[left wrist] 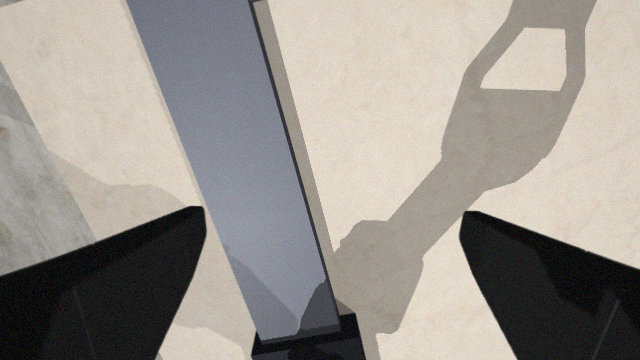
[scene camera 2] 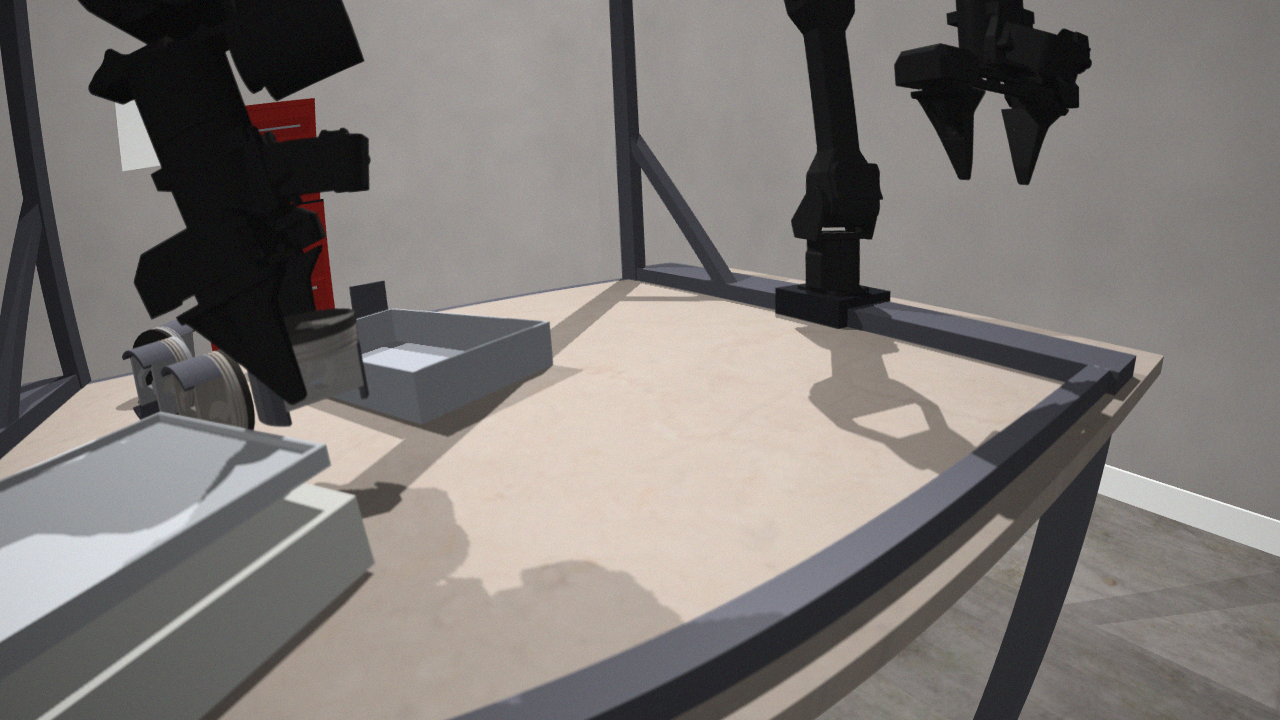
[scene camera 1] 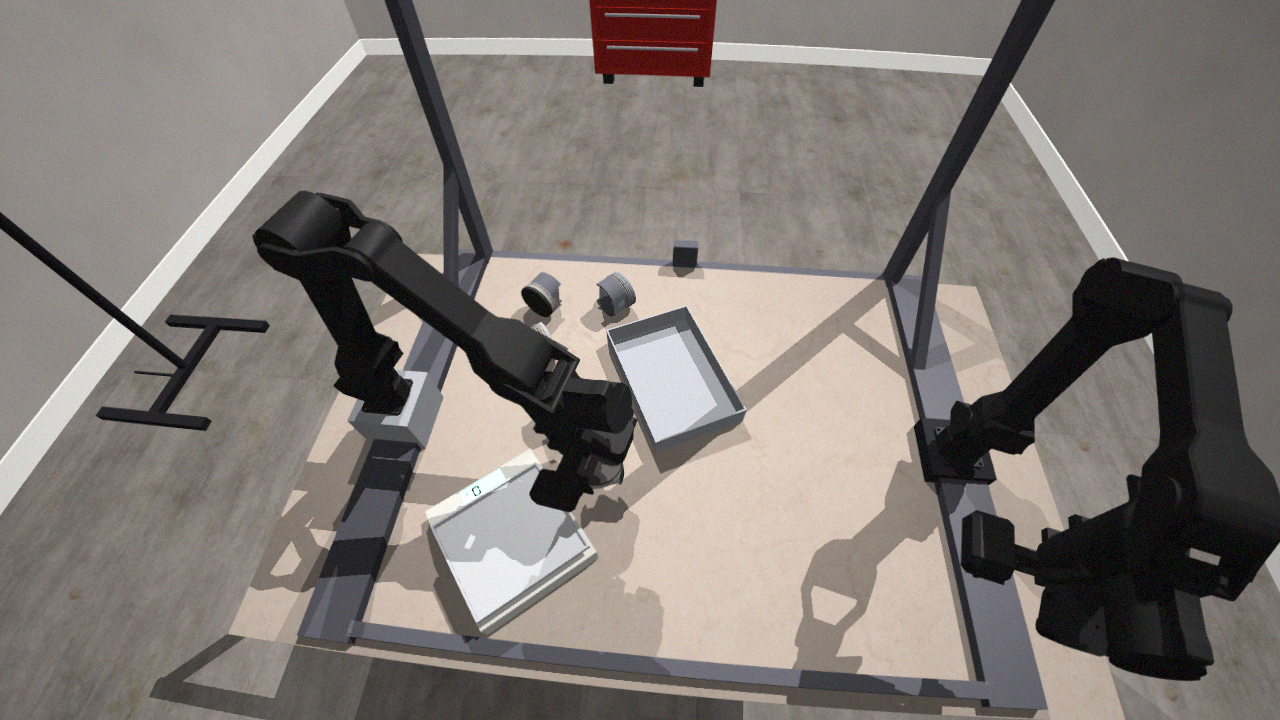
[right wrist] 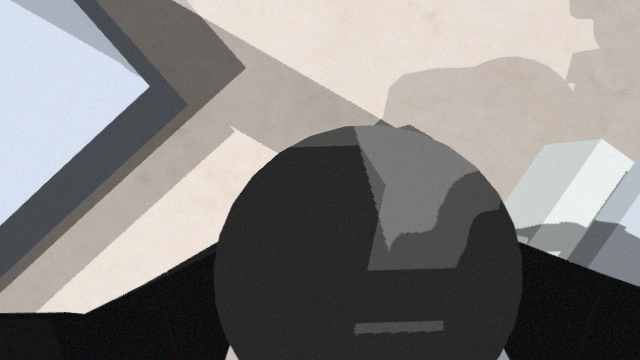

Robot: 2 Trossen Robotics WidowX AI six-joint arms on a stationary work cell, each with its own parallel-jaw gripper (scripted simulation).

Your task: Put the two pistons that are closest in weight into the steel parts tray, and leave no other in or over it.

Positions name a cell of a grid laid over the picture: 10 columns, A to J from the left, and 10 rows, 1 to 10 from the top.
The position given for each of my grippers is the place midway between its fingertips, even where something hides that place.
my left gripper: left wrist F7; scene camera 2 H3; scene camera 1 H9; not seen in the right wrist view (out of frame)
my right gripper: scene camera 2 C6; scene camera 1 E7; right wrist F7; not seen in the left wrist view (out of frame)
steel parts tray: scene camera 2 D5; scene camera 1 F6; right wrist B3; not seen in the left wrist view (out of frame)
